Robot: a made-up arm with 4 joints. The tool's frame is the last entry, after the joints. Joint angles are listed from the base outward.
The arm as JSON. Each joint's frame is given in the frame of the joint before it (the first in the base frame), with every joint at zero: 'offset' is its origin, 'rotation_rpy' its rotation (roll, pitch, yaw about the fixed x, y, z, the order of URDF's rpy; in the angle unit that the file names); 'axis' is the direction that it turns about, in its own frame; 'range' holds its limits. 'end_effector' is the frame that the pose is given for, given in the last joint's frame.
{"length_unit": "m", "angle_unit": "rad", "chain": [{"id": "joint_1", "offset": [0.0, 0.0, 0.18], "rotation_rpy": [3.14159, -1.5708, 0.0], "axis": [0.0, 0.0, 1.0], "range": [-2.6, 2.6]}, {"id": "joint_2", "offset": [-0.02, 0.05, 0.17], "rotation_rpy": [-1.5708, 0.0, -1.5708], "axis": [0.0, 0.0, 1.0], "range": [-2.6, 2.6]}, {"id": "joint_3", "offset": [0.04, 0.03, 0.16], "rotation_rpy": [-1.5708, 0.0, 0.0], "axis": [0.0, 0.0, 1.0], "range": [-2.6, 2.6]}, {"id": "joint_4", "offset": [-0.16, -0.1, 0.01], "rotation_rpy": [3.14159, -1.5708, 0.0], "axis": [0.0, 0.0, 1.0], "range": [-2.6, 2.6]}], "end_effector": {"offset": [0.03, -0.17, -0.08], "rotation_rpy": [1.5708, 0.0, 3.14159]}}
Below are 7 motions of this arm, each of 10 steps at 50 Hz.
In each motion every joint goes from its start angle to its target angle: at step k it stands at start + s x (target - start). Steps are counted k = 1, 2, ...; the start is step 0. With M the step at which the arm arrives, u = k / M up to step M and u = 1 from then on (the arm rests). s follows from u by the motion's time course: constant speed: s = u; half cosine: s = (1 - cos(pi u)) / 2; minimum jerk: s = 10 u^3 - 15 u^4 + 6 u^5.
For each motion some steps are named. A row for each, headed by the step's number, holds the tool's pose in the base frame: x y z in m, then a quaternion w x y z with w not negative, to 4 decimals.
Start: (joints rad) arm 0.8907 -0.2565 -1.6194 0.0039
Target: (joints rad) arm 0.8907 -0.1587 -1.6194 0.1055
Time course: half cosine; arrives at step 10
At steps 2, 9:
2: 0.1295 0.1285 0.1856 0.3084 0.9441 -0.0418 -0.1088
9: 0.1027 0.1254 0.1816 0.3106 0.9501 -0.0127 -0.0263

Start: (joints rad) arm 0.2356 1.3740 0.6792 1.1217
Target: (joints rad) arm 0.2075 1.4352 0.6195 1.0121
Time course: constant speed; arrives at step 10
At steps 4, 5, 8, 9, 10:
4: 0.2555 -0.3369 0.4341 0.7823 -0.4393 0.1485 0.4158
5: 0.2591 -0.3349 0.4329 0.7809 -0.4374 0.1447 0.4219
8: 0.2697 -0.3286 0.4292 0.7763 -0.4311 0.1336 0.4400
9: 0.2732 -0.3264 0.4279 0.7747 -0.4289 0.1299 0.4460
10: 0.2766 -0.3242 0.4266 0.7731 -0.4267 0.1264 0.4520

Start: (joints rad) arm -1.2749 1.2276 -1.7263 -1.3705
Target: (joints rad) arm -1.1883 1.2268 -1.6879 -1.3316
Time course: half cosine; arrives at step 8
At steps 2, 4, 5, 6, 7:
2: 0.1725 -0.0745 0.0756 0.9799 0.1730 -0.0565 -0.0817
4: 0.1732 -0.0714 0.0746 0.9783 0.1867 -0.0498 -0.0749
5: 0.1737 -0.0697 0.0742 0.9773 0.1941 -0.0463 -0.0711
6: 0.1740 -0.0683 0.0738 0.9764 0.2004 -0.0433 -0.0679
7: 0.1743 -0.0673 0.0735 0.9758 0.2046 -0.0414 -0.0657

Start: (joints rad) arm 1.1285 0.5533 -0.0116 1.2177
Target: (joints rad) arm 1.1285 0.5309 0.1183 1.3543
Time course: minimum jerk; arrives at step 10
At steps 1, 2, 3, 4, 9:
1: 0.0968 -0.3288 -0.0306 0.7472 0.2928 0.3450 0.4867
2: 0.0961 -0.3311 -0.0291 0.7478 0.2897 0.3482 0.4855
3: 0.0946 -0.3359 -0.0259 0.7489 0.2829 0.3549 0.4829
4: 0.0923 -0.3429 -0.0211 0.7503 0.2731 0.3649 0.4788
9: 0.0818 -0.3717 0.0027 0.7541 0.2310 0.4092 0.4589

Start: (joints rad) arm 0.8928 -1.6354 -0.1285 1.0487
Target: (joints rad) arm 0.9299 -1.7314 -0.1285 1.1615
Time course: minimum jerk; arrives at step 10
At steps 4, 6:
4: -0.0137 -0.0158 0.4122 0.3566 0.6380 0.5417 -0.4152
6: -0.0064 -0.0192 0.4228 0.3290 0.6490 0.5494 -0.4108

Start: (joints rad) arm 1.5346 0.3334 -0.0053 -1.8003
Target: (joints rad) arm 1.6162 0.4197 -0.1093 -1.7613
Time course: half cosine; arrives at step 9
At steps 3, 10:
3: 0.3648 -0.2433 -0.0107 0.3367 0.5383 -0.6151 -0.4675
10: 0.3766 -0.2072 -0.0171 0.2951 0.5902 -0.5813 -0.4762

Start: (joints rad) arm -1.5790 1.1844 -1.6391 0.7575
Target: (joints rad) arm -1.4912 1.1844 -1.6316 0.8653
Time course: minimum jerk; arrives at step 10
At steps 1, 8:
1: 0.0479 -0.0978 0.3740 0.5639 0.0312 0.8252 -0.0103
8: 0.0592 -0.1155 0.3802 0.5202 0.0496 0.8522 0.0268

